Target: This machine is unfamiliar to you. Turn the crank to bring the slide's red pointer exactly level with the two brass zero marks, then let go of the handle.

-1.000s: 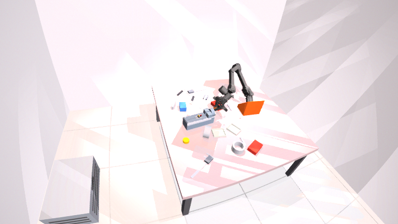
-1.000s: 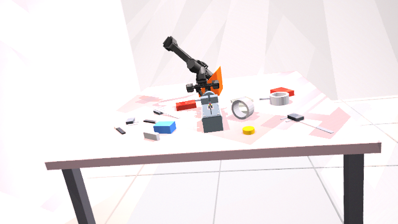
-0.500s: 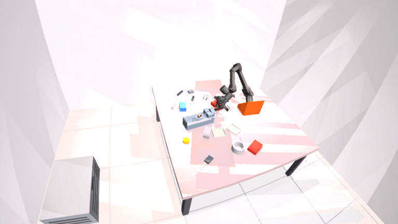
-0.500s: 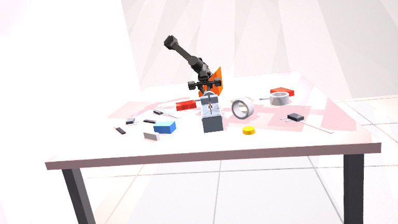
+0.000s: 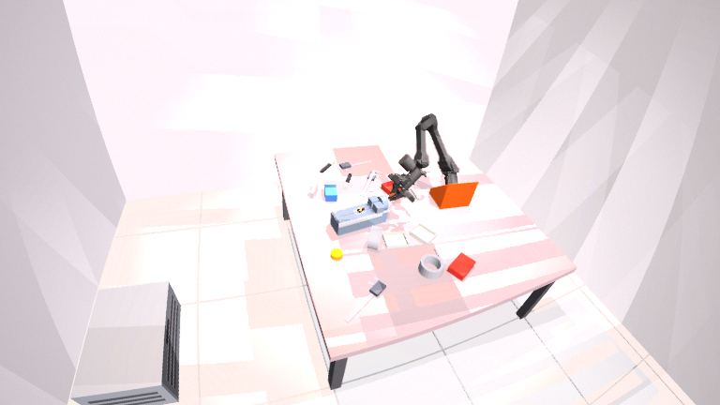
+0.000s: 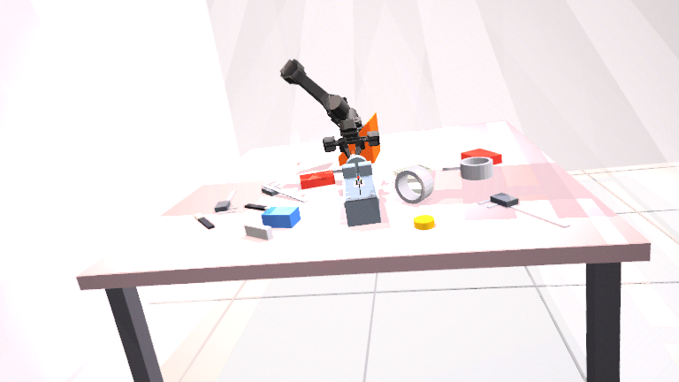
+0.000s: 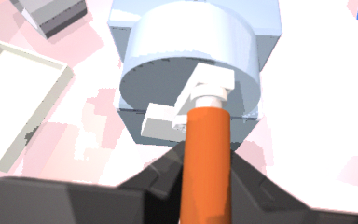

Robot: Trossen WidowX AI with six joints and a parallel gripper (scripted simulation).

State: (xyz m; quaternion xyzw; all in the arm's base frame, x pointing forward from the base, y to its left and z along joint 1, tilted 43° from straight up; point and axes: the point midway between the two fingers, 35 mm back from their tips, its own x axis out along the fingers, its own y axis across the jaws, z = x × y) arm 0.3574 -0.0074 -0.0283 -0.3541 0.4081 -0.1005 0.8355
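The red pointer lies 14 cm ahead of my gripper tip, 3 cm to the left of it and 1 cm below it. Also, from my gripper tip: orange handle: 2 cm behind, 3 cm above; then yellow disc: 32 cm ahead, 20 cm to the left, 8 cm below; then blue block: 23 cm ahead, 19 cm to the right, 7 cm below.
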